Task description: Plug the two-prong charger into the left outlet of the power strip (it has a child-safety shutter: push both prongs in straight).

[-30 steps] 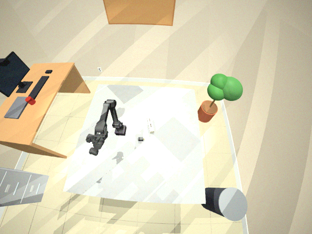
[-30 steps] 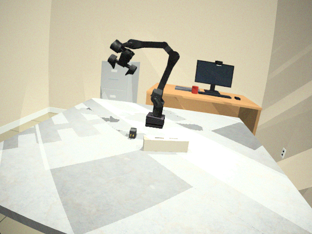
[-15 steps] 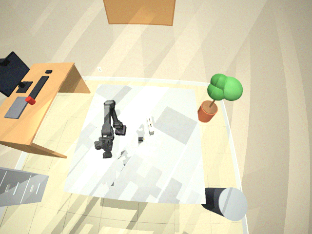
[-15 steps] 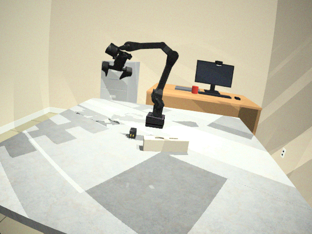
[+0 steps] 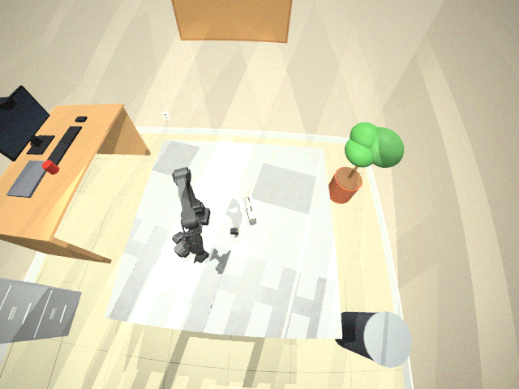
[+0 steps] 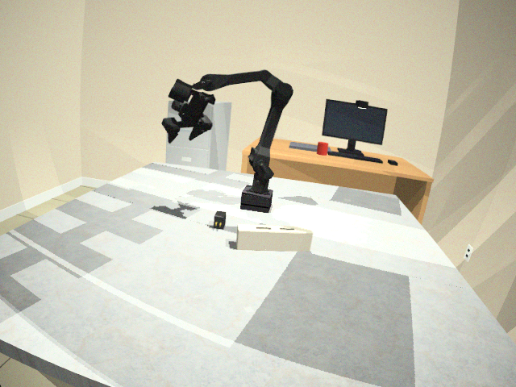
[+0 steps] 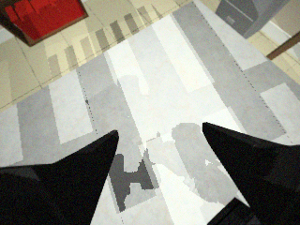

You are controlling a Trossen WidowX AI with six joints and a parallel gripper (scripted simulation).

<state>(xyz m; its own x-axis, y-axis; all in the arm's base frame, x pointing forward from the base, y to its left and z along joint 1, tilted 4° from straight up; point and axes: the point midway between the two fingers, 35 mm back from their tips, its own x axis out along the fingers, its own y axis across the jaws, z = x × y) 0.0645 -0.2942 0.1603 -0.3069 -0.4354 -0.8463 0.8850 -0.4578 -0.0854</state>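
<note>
Now: the two-prong charger 19 cm ahead of my gripper tip, 23 cm to the left of it and 19 cm below it.
</note>
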